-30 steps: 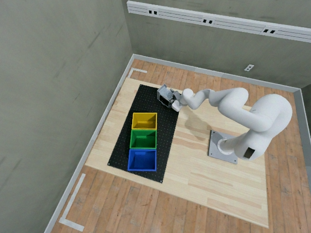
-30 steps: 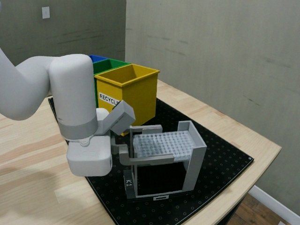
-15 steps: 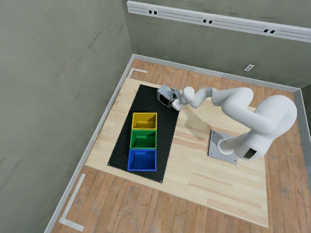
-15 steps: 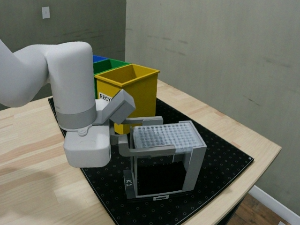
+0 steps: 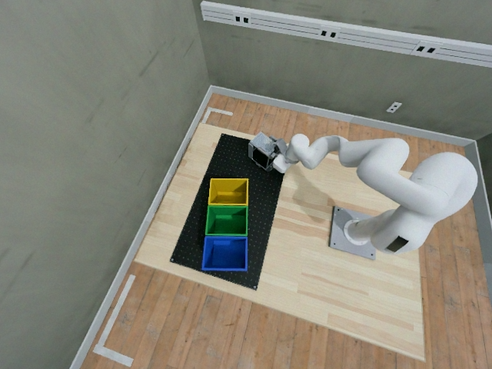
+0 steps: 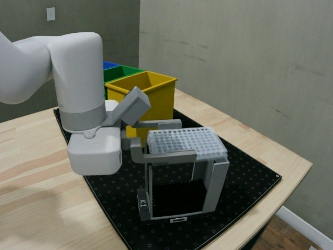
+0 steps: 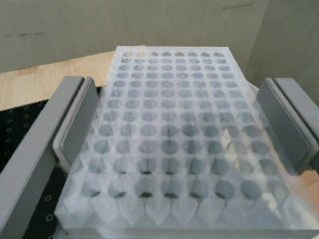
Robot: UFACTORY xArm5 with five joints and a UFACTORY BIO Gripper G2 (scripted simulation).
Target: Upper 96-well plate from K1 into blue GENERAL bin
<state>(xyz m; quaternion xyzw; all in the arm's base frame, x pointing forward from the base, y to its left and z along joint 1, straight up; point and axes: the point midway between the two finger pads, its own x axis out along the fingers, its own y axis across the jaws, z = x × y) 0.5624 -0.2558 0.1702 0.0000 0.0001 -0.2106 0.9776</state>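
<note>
The blue general bin lies 55 cm to the left of my hand, 9 cm below it and 2 cm ahead of it. The rest, counted from my hand: yellow recycle bin 30 cm to the left, 10 cm ahead, 9 cm below; then clear 96-well plate 2 cm ahead, 1 cm to the right, 1 cm below; then black plate 15 cm below, 2 cm ahead, 1 cm to the right.
</note>
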